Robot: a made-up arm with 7 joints.
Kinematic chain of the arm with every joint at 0, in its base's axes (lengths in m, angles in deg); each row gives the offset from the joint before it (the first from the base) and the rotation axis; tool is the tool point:
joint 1: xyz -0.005 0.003 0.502 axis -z
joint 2: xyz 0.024 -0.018 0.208 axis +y
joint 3: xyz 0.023 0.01 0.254 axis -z
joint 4: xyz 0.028 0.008 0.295 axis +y
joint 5: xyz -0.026 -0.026 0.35 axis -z
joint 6: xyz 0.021 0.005 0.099 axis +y
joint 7: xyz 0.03 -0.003 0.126 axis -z
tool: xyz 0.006 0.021 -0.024
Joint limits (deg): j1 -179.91..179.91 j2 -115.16..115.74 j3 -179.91..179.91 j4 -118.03..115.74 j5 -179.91..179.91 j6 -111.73..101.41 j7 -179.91..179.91
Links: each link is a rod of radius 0.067 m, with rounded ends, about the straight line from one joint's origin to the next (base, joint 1, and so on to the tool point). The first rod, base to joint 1, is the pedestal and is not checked.
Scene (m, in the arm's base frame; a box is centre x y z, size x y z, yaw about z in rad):
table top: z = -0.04
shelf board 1: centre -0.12 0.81 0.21 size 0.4 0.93 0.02 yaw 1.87
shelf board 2: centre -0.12 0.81 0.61 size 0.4 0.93 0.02 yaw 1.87
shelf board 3: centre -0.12 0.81 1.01 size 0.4 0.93 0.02 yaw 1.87
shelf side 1: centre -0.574 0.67 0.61 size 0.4 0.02 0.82 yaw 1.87
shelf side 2: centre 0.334 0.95 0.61 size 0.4 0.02 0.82 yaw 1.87
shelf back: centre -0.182 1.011 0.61 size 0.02 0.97 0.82 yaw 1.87
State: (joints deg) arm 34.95 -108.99 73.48 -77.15 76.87 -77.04 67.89
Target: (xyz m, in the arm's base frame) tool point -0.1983 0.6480 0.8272
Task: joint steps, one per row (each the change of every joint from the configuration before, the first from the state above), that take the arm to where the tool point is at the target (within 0.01 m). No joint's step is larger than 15 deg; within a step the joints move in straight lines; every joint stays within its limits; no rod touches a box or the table.
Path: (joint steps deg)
1: -5.63 -0.21 -5.55 -11.10 -1.70 -1.97 0.46
2: -5.62 -0.21 -5.54 -11.11 -1.69 -1.97 0.47
3: -5.63 -0.22 -5.55 -11.10 -1.70 -1.98 0.46
4: -0.14 6.94 12.66 -2.52 -4.78 -6.27 1.04
5: -0.15 6.93 12.66 -2.53 -4.78 -6.28 1.05
6: -0.15 6.93 12.66 -2.52 -4.78 -6.28 1.04
7: 5.56 0.03 -0.71 13.86 9.14 9.43 -2.16
8: 5.55 0.04 -0.71 13.85 9.14 9.43 -2.16

